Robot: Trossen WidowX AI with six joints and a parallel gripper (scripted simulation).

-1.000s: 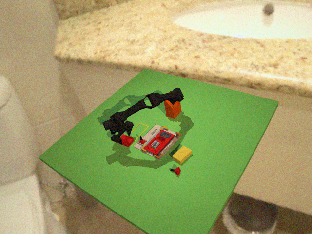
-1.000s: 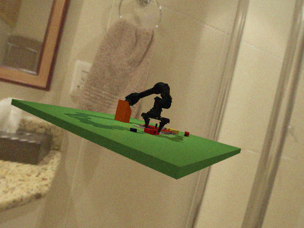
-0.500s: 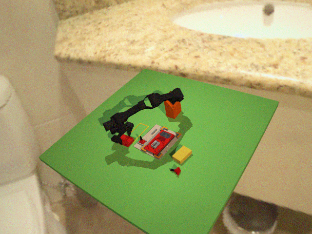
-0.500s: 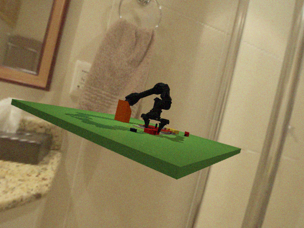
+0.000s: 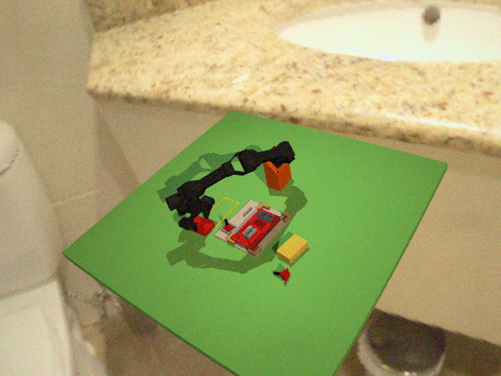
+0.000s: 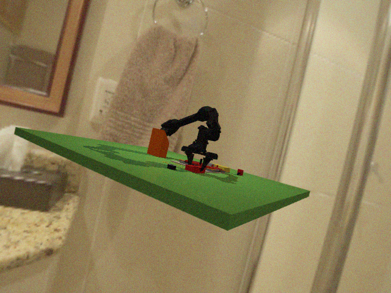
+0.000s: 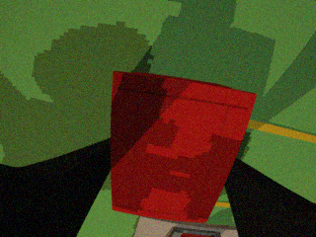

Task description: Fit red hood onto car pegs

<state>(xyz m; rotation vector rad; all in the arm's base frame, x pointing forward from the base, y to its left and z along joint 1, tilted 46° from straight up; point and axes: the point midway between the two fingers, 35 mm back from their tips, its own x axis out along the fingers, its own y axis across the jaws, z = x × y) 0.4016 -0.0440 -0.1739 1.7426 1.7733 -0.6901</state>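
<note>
My gripper tip is 22 cm to the right of the jig and 9 cm past it. Also, from my gripper tip: black wheel: 15 cm to the right, 4 cm behind; red hood: right at my gripper tip; yellow block: 42 cm to the left, 6 cm behind.
</note>
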